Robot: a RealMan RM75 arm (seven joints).
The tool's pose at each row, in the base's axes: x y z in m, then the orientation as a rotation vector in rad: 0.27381 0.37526 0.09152 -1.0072 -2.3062 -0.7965; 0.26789 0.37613 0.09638 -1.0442 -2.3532 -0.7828; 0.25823 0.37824 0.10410 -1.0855 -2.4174 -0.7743; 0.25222 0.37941 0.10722 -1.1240 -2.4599 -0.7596; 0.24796 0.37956 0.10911 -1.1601 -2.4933 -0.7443; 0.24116 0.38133 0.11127 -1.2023 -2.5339 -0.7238; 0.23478 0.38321 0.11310 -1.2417 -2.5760 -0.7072; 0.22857 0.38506 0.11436 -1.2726 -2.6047 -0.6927; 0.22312 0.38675 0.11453 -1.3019 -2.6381 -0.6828
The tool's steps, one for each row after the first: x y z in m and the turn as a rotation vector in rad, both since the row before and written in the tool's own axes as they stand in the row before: 0.00708 -0.00257 -0.00163 -0.0043 -0.0567 -0.0001; 0.01162 -0.00386 -0.00272 -0.0113 -0.0722 -0.0080; 0.00612 -0.00295 -0.00102 -0.0045 -0.0539 0.0019; 0.00373 -0.00257 -0.00111 -0.0029 -0.0455 0.0047; 0.00640 -0.00358 -0.00048 -0.0023 -0.0547 0.0047; 0.00602 -0.00334 -0.00050 -0.0052 -0.0542 0.0015; 0.00564 -0.00342 -0.00036 -0.0027 -0.0393 0.0031; 0.00465 -0.00329 0.00034 -0.0067 -0.0417 -0.0007
